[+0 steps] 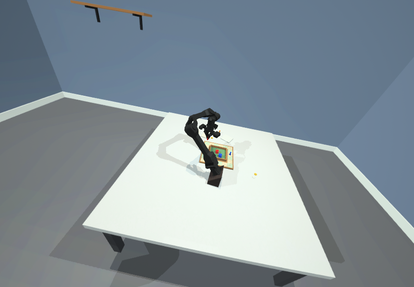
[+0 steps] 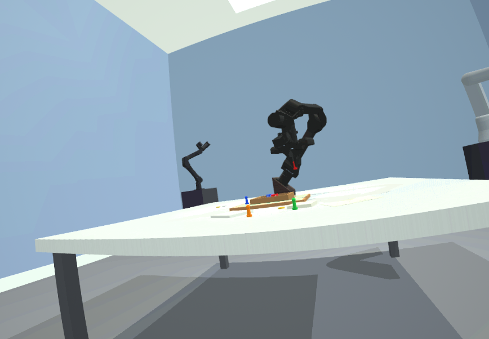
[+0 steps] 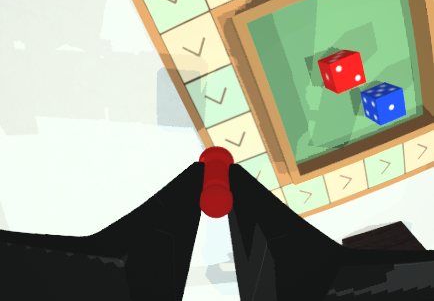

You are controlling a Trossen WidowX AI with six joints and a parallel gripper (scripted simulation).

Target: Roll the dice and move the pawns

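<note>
My gripper tip is now 220 mm to the left of the blue pawn, 110 mm above it and 30 mm short of it. Round my gripper tip: green pawn (270 mm ahead, 120 mm below, 50 mm to the left); red pawn (10 mm above); green tray (130 mm below, 120 mm to the right, 10 mm behind).
</note>
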